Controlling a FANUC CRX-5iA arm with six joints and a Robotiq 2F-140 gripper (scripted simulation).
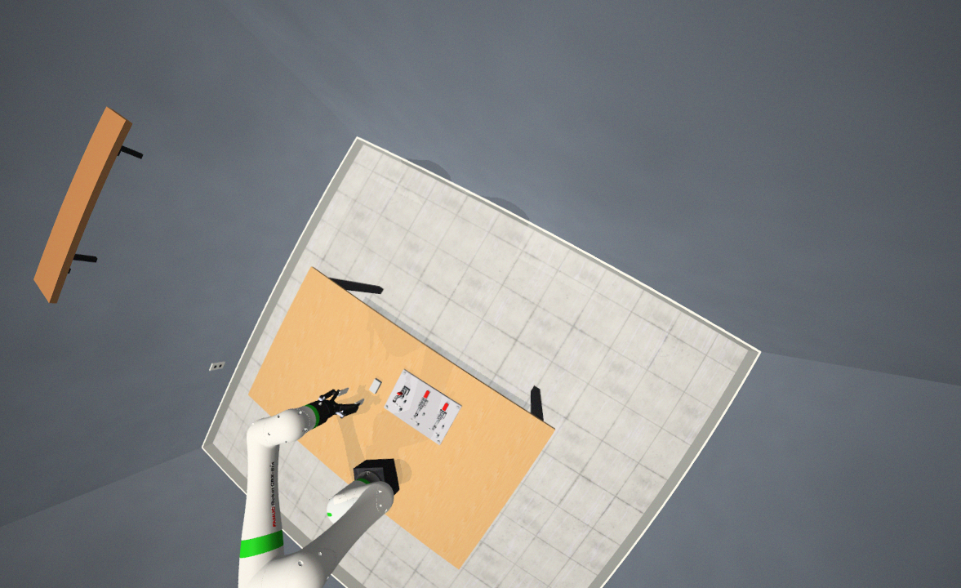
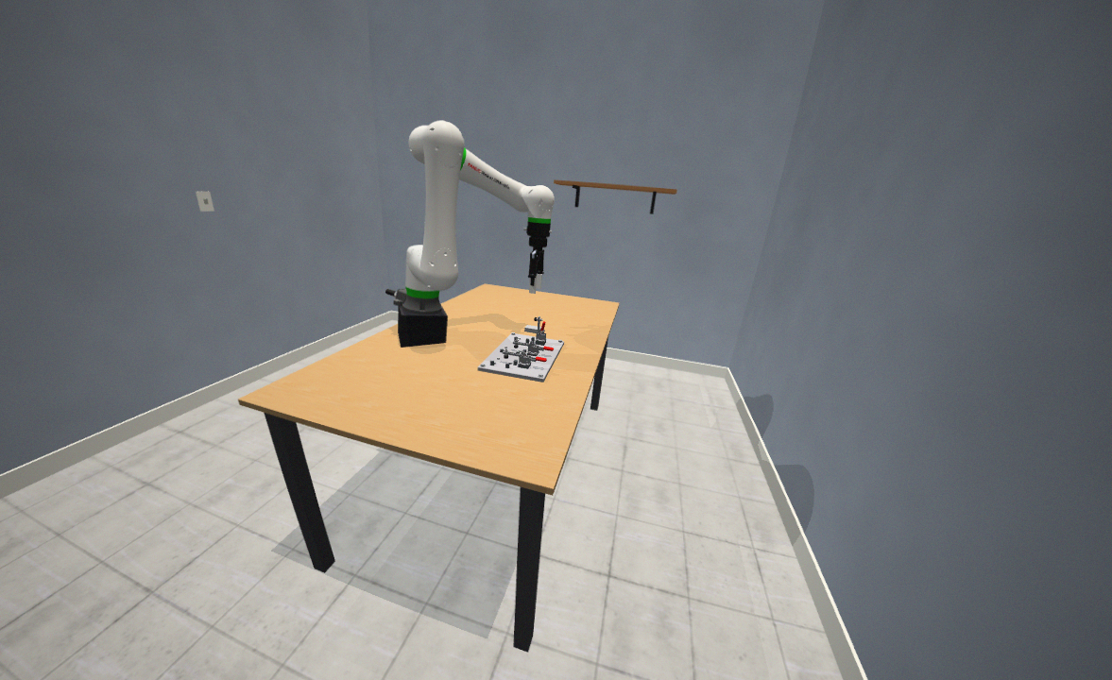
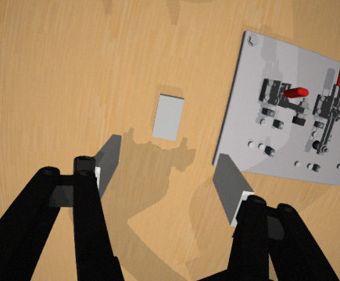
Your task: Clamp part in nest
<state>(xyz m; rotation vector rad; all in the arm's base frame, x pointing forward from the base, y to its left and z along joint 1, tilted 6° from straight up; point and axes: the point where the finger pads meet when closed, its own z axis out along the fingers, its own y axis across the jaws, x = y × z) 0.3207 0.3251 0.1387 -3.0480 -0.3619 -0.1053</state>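
My hand is 200 mm above the grey rectangular part. Round my hand: fixture plate (250 mm to the right, 210 mm below, 110 mm ahead).
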